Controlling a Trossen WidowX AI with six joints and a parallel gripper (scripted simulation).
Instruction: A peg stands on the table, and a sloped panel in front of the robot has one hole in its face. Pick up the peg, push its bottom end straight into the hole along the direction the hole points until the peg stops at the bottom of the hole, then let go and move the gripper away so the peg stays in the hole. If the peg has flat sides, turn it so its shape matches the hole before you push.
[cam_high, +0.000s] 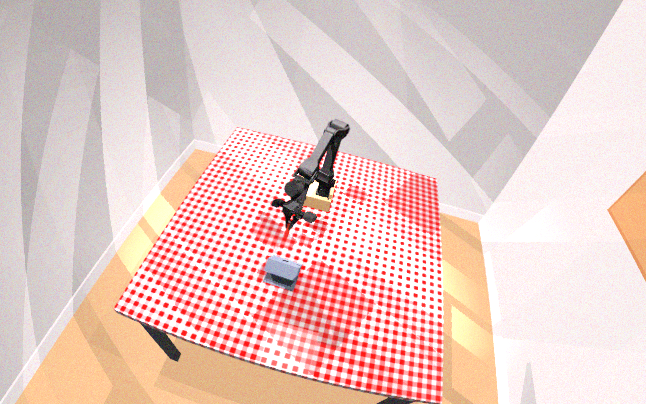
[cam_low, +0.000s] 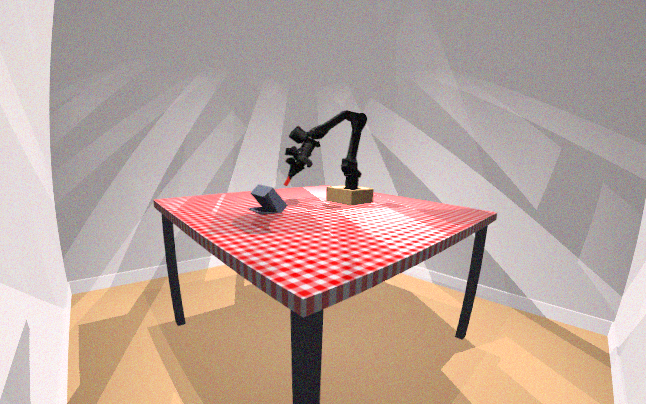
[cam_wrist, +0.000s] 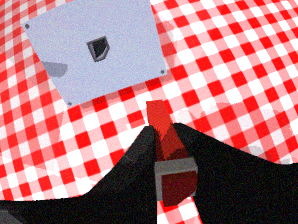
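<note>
Right now the panel is 13 cm ahead of my gripper tip, 9 cm below it and 3 cm to the left of it. Round my gripper tip: peg: 1 cm behind, 1 cm above.
</note>
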